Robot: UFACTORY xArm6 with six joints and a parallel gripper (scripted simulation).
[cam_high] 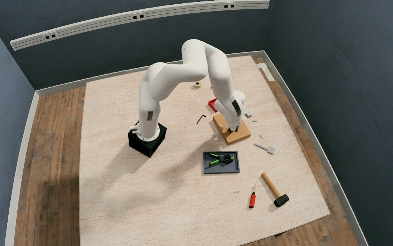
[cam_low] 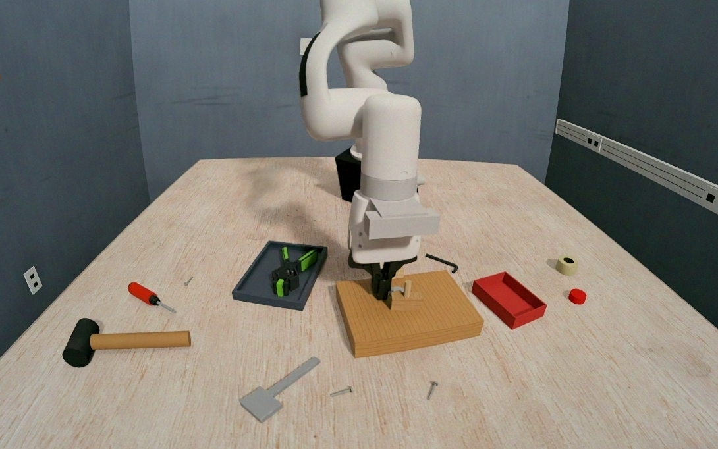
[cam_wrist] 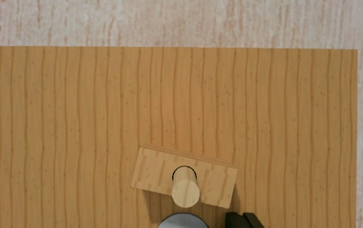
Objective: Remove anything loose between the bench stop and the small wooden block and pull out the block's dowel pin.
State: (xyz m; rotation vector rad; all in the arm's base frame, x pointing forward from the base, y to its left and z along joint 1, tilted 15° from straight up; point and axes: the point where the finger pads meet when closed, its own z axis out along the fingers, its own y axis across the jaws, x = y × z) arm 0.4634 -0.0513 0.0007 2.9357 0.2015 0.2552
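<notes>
The dowel pin lies 3 cm to the left of my hand, 3 cm ahead of it and 1 cm above it. The rest, counted from my hand: grey tray (16 cm to the right, 11 cm behind, 4 cm below); then small wooden block (3 cm to the left, 3 cm ahead, 1 cm below); then washer (3 cm to the left, 2 cm below).
</notes>
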